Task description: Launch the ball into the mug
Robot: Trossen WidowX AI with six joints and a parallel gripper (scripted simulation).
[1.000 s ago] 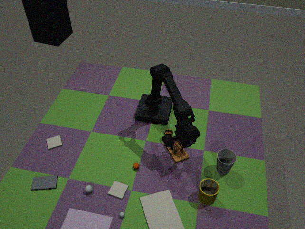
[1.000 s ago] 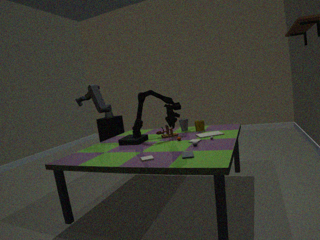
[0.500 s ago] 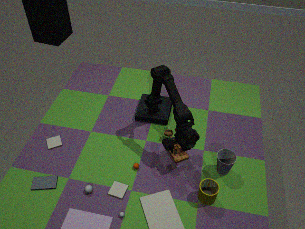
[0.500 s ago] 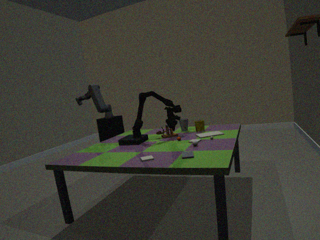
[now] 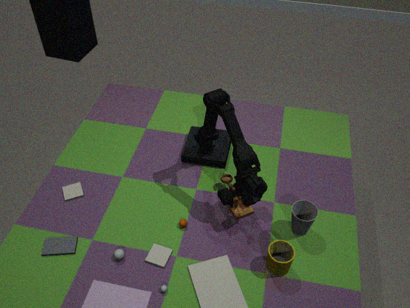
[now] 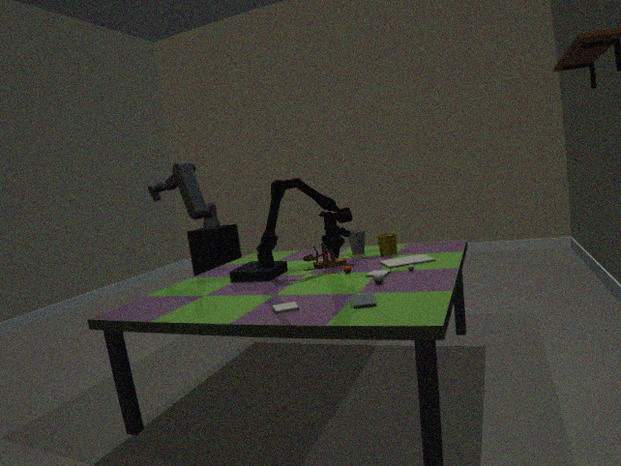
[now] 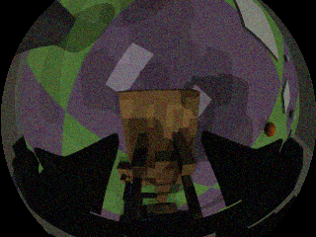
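Now: gripper tip 150 mm short of the orange ball, 190 mm to the left of it and 20 mm above it. Also, from my gripper tip: yellow mug 200 mm ahead, 190 mm to the left; white sheet 350 mm ahead, 10 mm to the left, 30 mm below; wooden catapult 60 mm behind, 40 mm to the right, 20 mm above.
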